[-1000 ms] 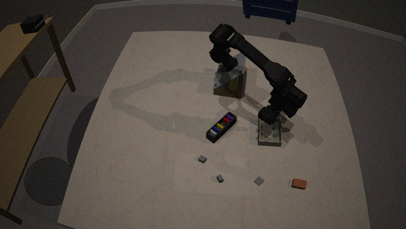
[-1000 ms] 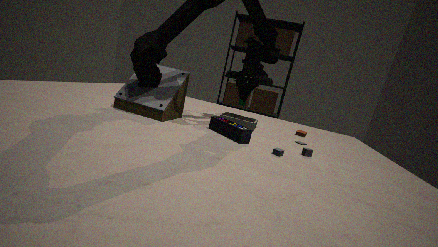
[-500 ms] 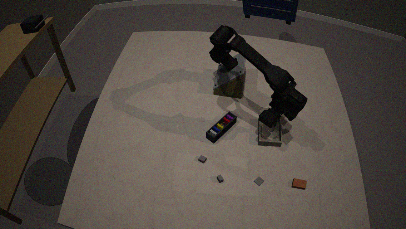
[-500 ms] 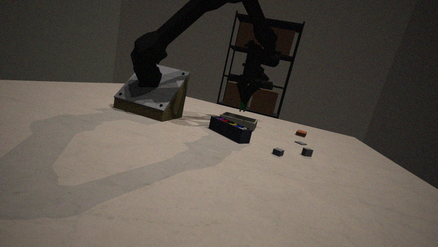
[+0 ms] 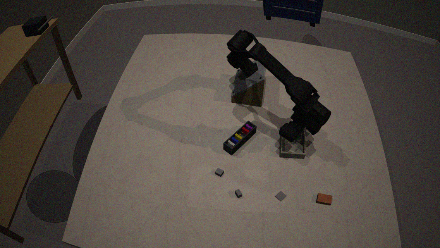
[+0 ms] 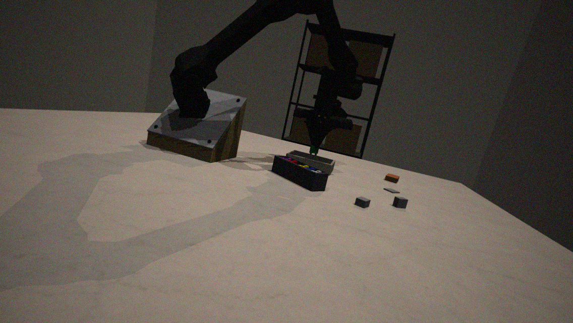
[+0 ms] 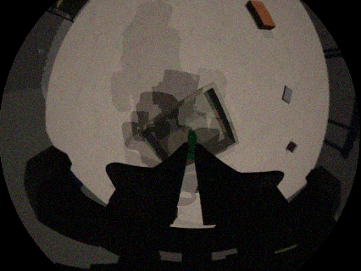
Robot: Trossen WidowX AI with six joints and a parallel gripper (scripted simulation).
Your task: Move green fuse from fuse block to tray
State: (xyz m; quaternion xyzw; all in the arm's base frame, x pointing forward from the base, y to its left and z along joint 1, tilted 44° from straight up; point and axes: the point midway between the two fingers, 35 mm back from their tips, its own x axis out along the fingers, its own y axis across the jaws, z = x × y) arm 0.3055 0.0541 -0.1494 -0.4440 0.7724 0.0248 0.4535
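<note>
Now: the green fuse 1 cm below my gripper tip. Also, from my gripper tip: grey tray: 6 cm below.
</note>
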